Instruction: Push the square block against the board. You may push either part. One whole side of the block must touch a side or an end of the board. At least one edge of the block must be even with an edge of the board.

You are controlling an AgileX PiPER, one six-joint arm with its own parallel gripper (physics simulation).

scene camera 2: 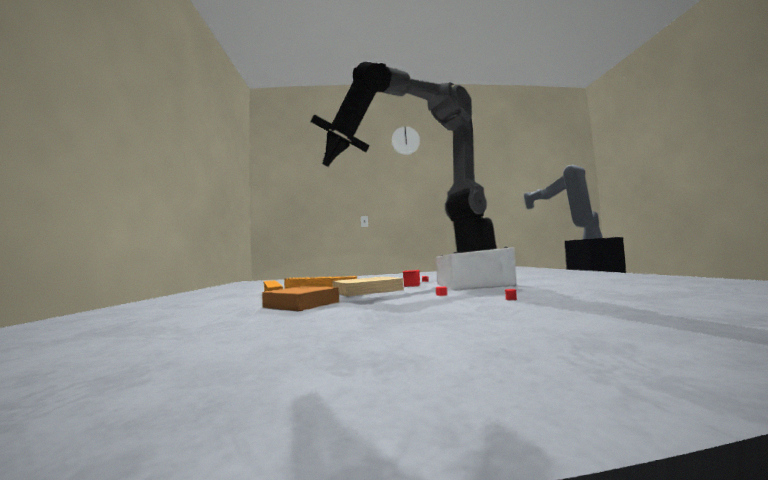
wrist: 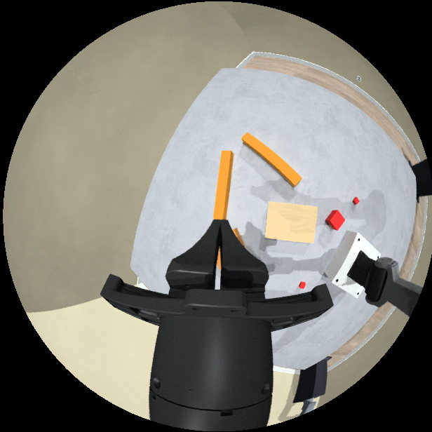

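Observation:
The square block, orange-brown, lies flat on the table. In the wrist view my fingers hide most of it. The board, a pale wood rectangle, lies flat to the right of the block in the wrist view, with a gap between them there. In the scene view the block's right end overlaps the board's left end in the picture. My gripper is shut with nothing between its fingers. It hangs high above the table, pointing down at a slant.
Two long orange bars lie beyond the block and board, one angled and one nearer my fingertips. A larger red cube and small red cubes lie near the white arm base.

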